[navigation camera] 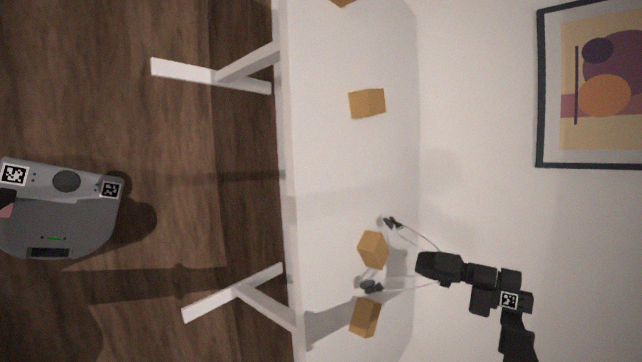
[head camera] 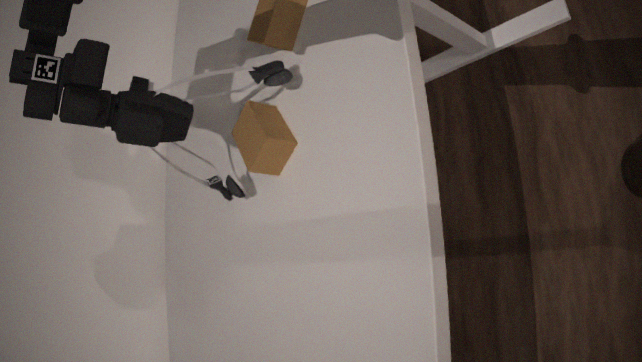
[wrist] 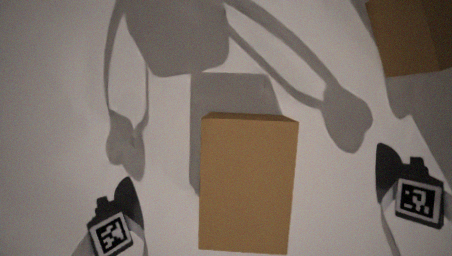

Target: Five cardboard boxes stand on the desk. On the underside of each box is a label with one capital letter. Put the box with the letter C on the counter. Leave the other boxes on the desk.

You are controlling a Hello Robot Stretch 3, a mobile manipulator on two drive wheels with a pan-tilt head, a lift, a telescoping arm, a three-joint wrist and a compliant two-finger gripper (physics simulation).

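Pixels of known places: gripper, between the fingertips: (navigation camera: 372,251) (head camera: 265,136); robot's base, origin of its link: (navigation camera: 67,180).
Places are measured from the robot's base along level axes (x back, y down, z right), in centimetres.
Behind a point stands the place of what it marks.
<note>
A cardboard box (head camera: 265,145) {x 0.7, y -99.6, z 55.2 cm} (navigation camera: 372,249) {x 1.2, y -99.4, z 54.9 cm} (wrist: 246,187) stands on the white desk (head camera: 300,300) {x -18.6, y -95.0, z 48.8 cm} (navigation camera: 345,170) {x -16.2, y -95.0, z 44.0 cm}, roughly square to the fingers in the wrist view. My gripper (head camera: 251,131) {x 2.2, y -97.5, z 59.2 cm} (navigation camera: 381,254) {x 2.2, y -97.5, z 59.2 cm} (wrist: 251,180) {x 2.2, y -97.5, z 59.2 cm} is open, low over the desk, with one finger on each side of this box and a gap on both sides. A second box (head camera: 279,24) {x 18.6, y -98.4, z 59.0 cm} (navigation camera: 365,318) {x 19.7, y -98.8, z 58.7 cm} (wrist: 407,40) stands close beyond one finger. A third box (navigation camera: 367,103) {x -31.0, y -99.7, z 41.7 cm} and part of a fourth box (navigation camera: 342,2) {x -50.7, y -96.6, z 30.9 cm} are farther along the desk. Underside labels are hidden. The counter does not show.
A wall with a framed picture (navigation camera: 540,90) {x -58.2, y -137.6, z 93.8 cm} rises behind the desk. The desk's front edge (head camera: 434,225) {x -5.1, y -94.0, z 30.6 cm} (navigation camera: 291,200) {x -7.1, y -93.8, z 29.9 cm} borders the wooden floor (navigation camera: 165,130) {x -30.7, y 0.0, z 30.3 cm}. White desk legs (head camera: 530,25) (navigation camera: 182,70) stick out there. My base (navigation camera: 55,220) {x 12.9, y -16.0, z -0.5 cm} stands on the floor.
</note>
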